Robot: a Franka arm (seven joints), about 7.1 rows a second.
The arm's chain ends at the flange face. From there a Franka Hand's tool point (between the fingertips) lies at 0.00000 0.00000 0.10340 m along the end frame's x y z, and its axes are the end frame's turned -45 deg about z.
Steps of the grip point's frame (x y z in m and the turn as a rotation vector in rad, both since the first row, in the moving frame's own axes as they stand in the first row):
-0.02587, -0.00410, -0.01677, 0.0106, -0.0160, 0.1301
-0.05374, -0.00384, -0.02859, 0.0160, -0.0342, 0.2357
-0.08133, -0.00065, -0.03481, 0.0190, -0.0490, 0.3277
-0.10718, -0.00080, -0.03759, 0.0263, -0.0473, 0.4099
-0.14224, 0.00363, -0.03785, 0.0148, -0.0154, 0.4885
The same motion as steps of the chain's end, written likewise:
-0.01923, 0.01513, -0.01675, -0.0038, -0.0188, 0.1301
-0.03692, 0.03440, -0.02852, -0.0129, -0.0355, 0.2357
-0.05273, 0.05570, -0.03467, -0.0212, -0.0481, 0.3277
-0.07081, 0.07482, -0.03744, -0.0148, -0.0520, 0.4099
-0.09588, 0.10363, -0.03783, -0.0004, -0.0214, 0.4885

